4 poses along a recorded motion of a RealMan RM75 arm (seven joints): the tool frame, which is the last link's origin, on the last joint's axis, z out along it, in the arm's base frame.
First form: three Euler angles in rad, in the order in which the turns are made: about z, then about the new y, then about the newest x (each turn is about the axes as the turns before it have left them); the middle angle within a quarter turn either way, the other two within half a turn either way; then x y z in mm.
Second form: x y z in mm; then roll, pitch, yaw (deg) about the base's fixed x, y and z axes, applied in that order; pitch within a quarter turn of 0, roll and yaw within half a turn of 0. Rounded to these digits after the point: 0 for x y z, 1 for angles.
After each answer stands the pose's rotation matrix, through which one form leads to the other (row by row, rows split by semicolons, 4 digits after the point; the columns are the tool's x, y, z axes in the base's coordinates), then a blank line. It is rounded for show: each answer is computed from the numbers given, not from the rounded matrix.
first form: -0.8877, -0.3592, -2.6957, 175, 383, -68
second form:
175, 383, -68, -154.5, -20.6, -50.9
0.5909 -0.6041 0.5347; -0.7261 -0.6871 0.0262; 0.3515 -0.4037 -0.8446

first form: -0.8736, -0.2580, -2.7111, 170, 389, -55
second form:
170, 389, -55, -155.3, -14.8, -50.1
0.6208 -0.6283 0.4688; -0.7413 -0.6651 0.0902; 0.2551 -0.4035 -0.8787

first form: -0.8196, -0.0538, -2.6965, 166, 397, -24
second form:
166, 397, -24, -154.5, -3.1, -47.0
0.6815 -0.6439 0.3478; -0.7298 -0.6329 0.2584; 0.0538 -0.4299 -0.9013

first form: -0.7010, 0.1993, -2.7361, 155, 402, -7
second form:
155, 402, -7, -156.8, 11.4, -40.2
0.7491 -0.6524 0.1154; -0.6322 -0.6519 0.4188; -0.1980 -0.3867 -0.9007

